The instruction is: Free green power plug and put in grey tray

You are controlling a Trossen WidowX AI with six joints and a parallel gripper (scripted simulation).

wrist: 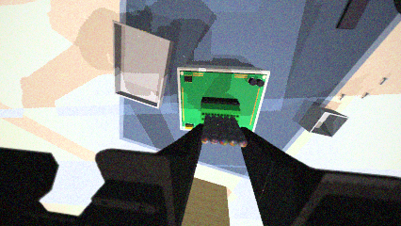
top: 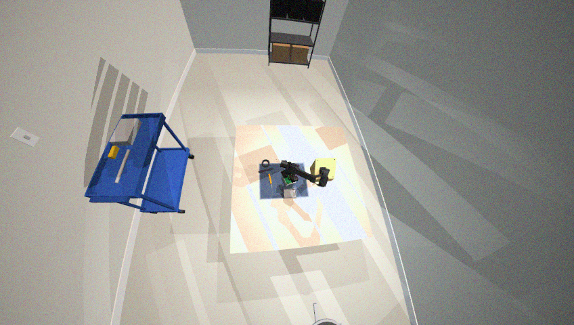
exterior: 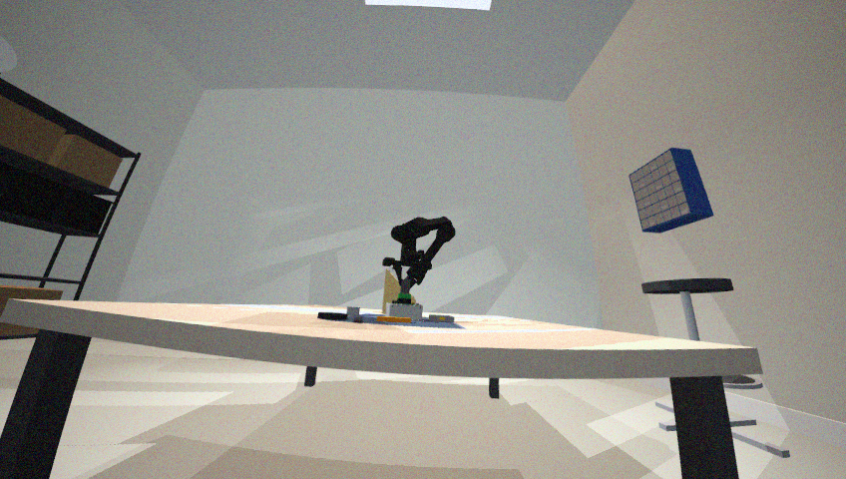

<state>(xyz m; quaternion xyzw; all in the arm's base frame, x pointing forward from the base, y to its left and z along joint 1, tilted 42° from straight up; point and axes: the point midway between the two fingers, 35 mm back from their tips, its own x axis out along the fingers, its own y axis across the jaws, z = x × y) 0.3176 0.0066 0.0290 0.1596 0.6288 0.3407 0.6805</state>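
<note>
Now: the green power plug 3 cm below my gripper tip. Round my gripper tip: blue mat 5 cm ahead, 12 cm below; dark bar 21 cm ahead, 11 cm to the right, 12 cm below.
</note>
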